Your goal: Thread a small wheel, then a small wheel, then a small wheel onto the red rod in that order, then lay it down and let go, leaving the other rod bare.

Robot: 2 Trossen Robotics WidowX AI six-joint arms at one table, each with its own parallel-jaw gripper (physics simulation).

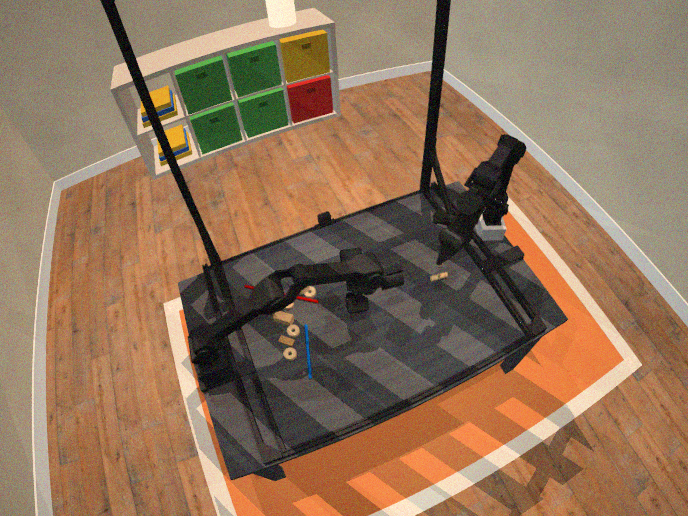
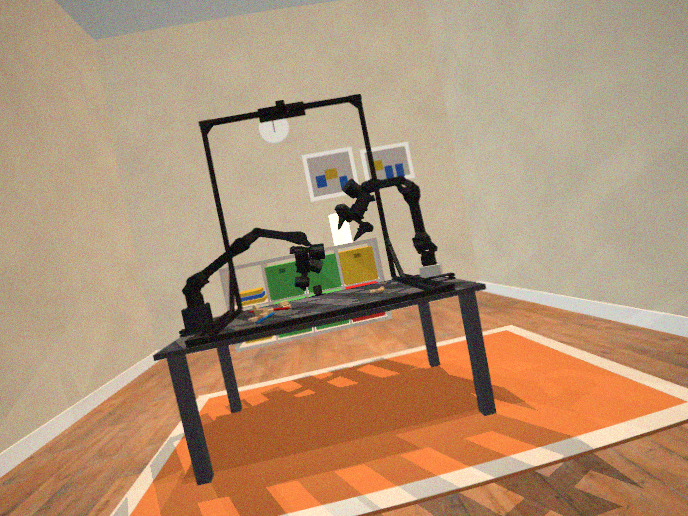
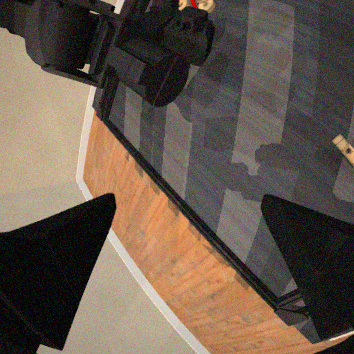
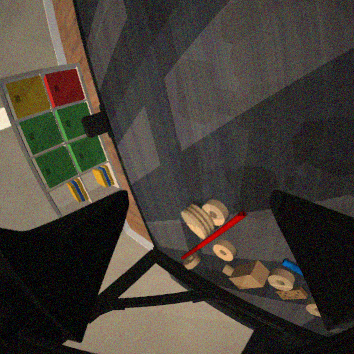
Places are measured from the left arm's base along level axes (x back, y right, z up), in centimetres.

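Pixels of known places: left gripper, fingertip midpoint: [image 1: 441, 261] [image 2: 346, 235] [image 3: 190, 201]; right gripper, fingertip midpoint: [image 3: 208, 12] [image 4: 201, 197]; left arm's base at its link origin: [image 1: 491, 219] [image 2: 429, 264]; right arm's base at its link origin: [image 1: 208, 357] [image 2: 195, 306].
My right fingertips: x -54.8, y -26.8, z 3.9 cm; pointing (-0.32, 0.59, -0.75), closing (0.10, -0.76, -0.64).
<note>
For each thing: its top centre in the pictures, then the offset to it from my right fingertips.
- red rod at its top centre: [image 4: 201, 244] [image 1: 280, 293] dy +1.1, dx -22.8, dz -9.6 cm
- stack at its top centre: [image 4: 189, 228] dy +3.3, dx -15.6, dz -6.8 cm
- small wheel at its top centre: [image 4: 222, 252] dy -3.0, dx -19.8, dz -9.2 cm
- smaller round piece at its top centre: [image 4: 185, 266] dy +1.4, dx -29.9, dz -6.6 cm
- blue rod at its top centre: [image 4: 339, 294] [image 1: 307, 350] dy -20.1, dx -12.4, dz -9.6 cm
- wooden block at its top centre: [image 4: 244, 282] [image 1: 282, 316] [image 2: 260, 308] dy -8.8, dx -20.7, dz -7.6 cm
- flat piece at its top centre: [image 4: 290, 294] [image 1: 286, 340] dy -16.5, dx -19.4, dz -9.8 cm
- holed wooden bar at its top centre: [image 3: 348, 150] [image 1: 439, 275] dy +5.8, dx +31.5, dz -8.7 cm
The red rod [image 1: 307, 299] [image 4: 215, 235] lies on the table under the right arm, with no wheel seen around its visible length. A wheel [image 4: 215, 212] and a ribbed wheel or stack [image 4: 196, 221] lie on one side of it. A small wheel [image 4: 224, 250] lies on the other side, and a smaller round piece [image 4: 191, 261] is near one rod end. The blue rod [image 1: 308, 352] [image 4: 292, 266] lies bare. My right gripper [image 4: 201, 197] [image 1: 354, 279] is open and empty above the table. My left gripper [image 3: 190, 201] [image 2: 348, 232] is open and empty, high up.
Two wheels [image 1: 292, 330] [image 1: 289, 353], a wooden block [image 1: 283, 317] [image 4: 250, 275] and a flat piece [image 1: 286, 340] lie left of the blue rod. A holed wooden bar [image 1: 439, 276] [image 3: 346, 148] lies near the left arm. Frame posts [image 1: 436, 99] rise from the table.
</note>
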